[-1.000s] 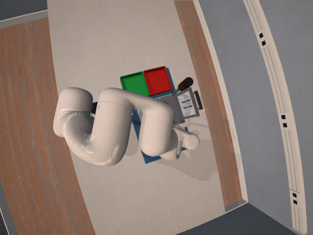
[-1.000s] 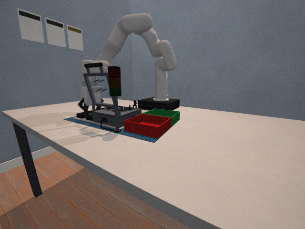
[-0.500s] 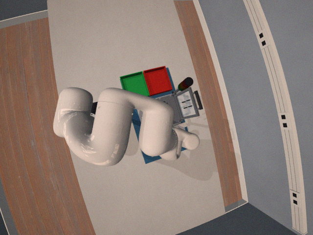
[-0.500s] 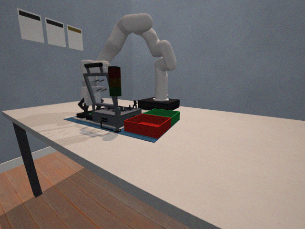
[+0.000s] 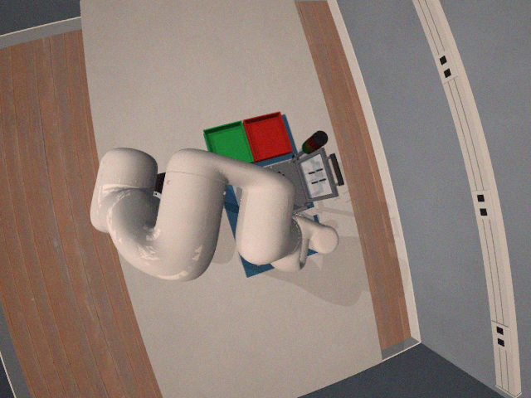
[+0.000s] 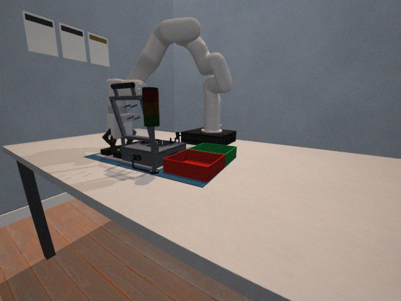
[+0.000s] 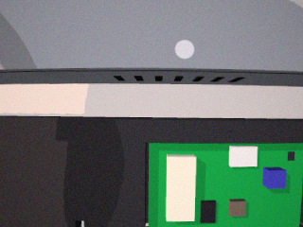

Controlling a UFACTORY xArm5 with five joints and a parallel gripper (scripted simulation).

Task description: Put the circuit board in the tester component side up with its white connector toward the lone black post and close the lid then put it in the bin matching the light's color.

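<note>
Now: the black block 120 mm behind my hand, 220 mm to the left of it and 60 mm above it. Also, from my hand: red bin 20 mm behind, 370 mm to the left, 10 mm below; green bin 170 mm behind, 360 mm to the left, 10 mm below; green circuit board right at my hand.
</note>
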